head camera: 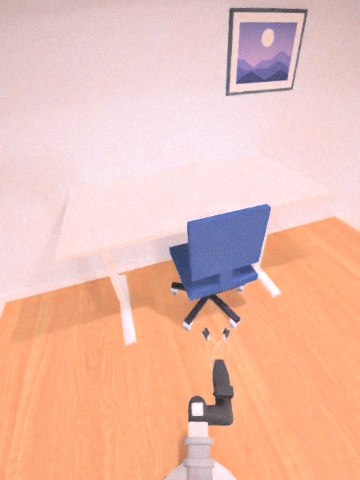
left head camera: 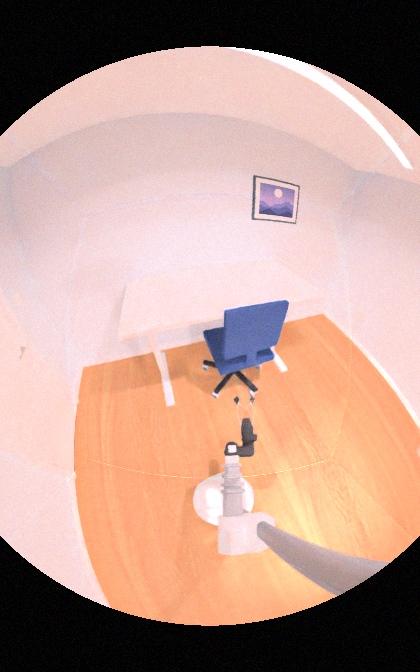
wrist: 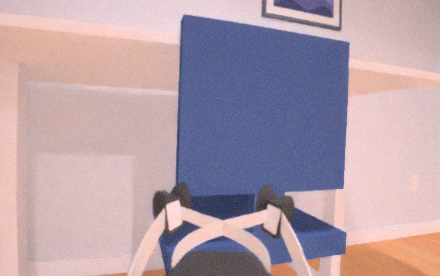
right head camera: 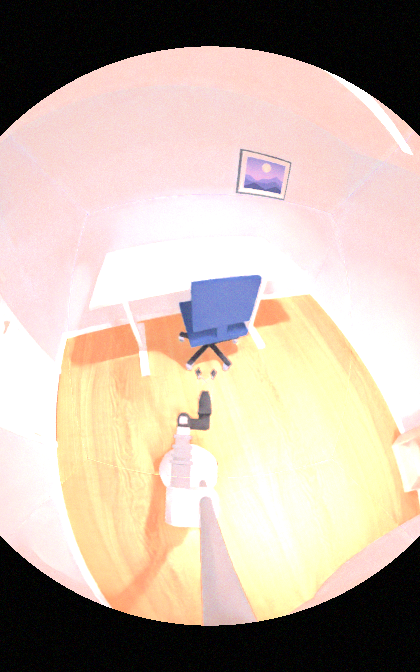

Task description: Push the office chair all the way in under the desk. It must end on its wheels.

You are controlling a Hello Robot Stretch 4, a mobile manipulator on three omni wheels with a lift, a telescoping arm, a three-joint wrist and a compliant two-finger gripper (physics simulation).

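Frame: origin at the robot's base, x back, y right, z up, level; millimetres.
Seen in the pictures: gripper, fingertip midpoint: (head camera: 215, 327) (left head camera: 243, 395) (wrist: 223, 200).
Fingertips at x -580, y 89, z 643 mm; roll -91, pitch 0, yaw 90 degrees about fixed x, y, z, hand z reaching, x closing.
A point is followed by its place in that frame.
The blue office chair (head camera: 227, 242) @[x -971, y 187, z 792 mm] (left head camera: 256, 327) @[x -975, y 198, z 796 mm] (right head camera: 226, 302) (wrist: 262, 110) @[x -968, y 174, z 758 mm] stands upright on its wheeled base, its backrest towards me and turned slightly. The front part of its seat reaches in past the front edge of the white desk (head camera: 150, 200) @[x -1229, y -236, z 923 mm] (left head camera: 175, 300) @[x -1095, y -324, z 923 mm] (right head camera: 150, 275) (wrist: 100, 55) @[x -1046, y -252, z 898 mm], and the backrest stands outside that edge, nearer the right desk leg. My gripper (head camera: 216, 333) @[x -580, y 89, z 643 mm] (left head camera: 244, 400) @[x -580, y 89, z 643 mm] (right head camera: 206, 373) (wrist: 223, 200) @[x -580, y 89, z 643 mm] is open and empty, on the near side of the chair and apart from the backrest. The far wheels are partly hidden.
The desk's left foot (head camera: 129, 320) and right foot (head camera: 267, 282) stand on the floor either side of the chair. A framed picture (head camera: 267, 50) @[x -1954, y 549, z 1608 mm] hangs on the wall behind the desk. A pale box-like piece (right head camera: 410, 457) shows at the right edge of the right head view.
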